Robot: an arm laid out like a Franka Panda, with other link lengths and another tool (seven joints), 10 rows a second.
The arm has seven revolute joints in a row. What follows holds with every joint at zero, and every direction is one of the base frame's.
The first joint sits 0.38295 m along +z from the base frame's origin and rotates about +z.
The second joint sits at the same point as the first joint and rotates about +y.
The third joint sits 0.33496 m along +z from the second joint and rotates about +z.
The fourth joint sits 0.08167 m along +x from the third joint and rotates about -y.
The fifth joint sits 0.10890 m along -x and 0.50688 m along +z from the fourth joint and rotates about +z.
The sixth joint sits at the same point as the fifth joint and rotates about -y.
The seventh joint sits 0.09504 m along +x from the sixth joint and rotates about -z.
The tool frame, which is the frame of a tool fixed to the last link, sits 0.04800 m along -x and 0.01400 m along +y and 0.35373 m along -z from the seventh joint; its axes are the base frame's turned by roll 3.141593, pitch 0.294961 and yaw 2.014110 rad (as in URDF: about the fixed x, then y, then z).
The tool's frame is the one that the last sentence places.
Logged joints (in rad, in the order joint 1, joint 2, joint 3, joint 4, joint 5, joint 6, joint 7), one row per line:
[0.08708, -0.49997, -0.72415, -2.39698, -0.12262, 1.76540, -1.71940]
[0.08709, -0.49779, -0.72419, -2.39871, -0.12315, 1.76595, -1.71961]
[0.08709, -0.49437, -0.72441, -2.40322, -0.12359, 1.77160, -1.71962]
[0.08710, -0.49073, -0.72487, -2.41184, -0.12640, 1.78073, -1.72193]
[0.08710, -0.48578, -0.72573, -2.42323, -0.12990, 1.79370, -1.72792]
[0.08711, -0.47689, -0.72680, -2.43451, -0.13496, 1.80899, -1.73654]
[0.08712, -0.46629, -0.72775, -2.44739, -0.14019, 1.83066, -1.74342]
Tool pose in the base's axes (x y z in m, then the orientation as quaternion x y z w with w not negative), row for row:
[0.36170, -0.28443, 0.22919, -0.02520, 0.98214, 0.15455, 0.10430]
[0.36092, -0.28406, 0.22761, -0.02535, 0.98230, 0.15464, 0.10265]
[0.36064, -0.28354, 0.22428, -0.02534, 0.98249, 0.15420, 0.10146]
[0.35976, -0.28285, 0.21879, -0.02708, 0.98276, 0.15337, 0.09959]
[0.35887, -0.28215, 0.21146, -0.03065, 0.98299, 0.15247, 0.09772]
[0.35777, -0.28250, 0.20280, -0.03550, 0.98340, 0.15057, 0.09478]
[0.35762, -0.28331, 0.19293, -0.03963, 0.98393, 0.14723, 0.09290]
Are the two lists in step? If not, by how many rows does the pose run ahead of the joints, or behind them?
They are in step.
